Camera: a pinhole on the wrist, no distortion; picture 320 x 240 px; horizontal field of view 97.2 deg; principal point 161.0 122.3 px. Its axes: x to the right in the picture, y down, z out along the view. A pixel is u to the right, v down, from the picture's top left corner.
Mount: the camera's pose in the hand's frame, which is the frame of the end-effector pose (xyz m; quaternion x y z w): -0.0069 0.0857 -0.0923 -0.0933 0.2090 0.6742 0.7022
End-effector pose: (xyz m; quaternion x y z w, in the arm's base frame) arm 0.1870 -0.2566 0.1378 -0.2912 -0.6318 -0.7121 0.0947
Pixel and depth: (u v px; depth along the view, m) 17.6 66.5 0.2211
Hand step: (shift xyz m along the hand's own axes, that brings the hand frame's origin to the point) 0.1156 -0.0335 0.1867
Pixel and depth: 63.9 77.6 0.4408
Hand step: 0.2037 -0.0181 0.4085
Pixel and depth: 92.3 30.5 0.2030
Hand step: 0.1570 0.0700 0.1110
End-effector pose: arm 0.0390 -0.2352 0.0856 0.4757 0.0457 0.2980 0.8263
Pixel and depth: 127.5 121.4 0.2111
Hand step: 0.0297 0.1272 0.1175
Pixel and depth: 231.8 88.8 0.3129
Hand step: 0.1194 0.3520 0.1108
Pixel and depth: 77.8 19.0 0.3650
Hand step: 0.3171 0.0213 0.2844
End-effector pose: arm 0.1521 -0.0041 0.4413 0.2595 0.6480 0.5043 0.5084
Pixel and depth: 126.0 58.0 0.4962
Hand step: 0.2989 0.1622 0.3694
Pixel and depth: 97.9 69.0 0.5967
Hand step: 0.3145 0.0731 0.5198
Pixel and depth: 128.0 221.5 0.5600
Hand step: -0.3017 0.2269 0.5233
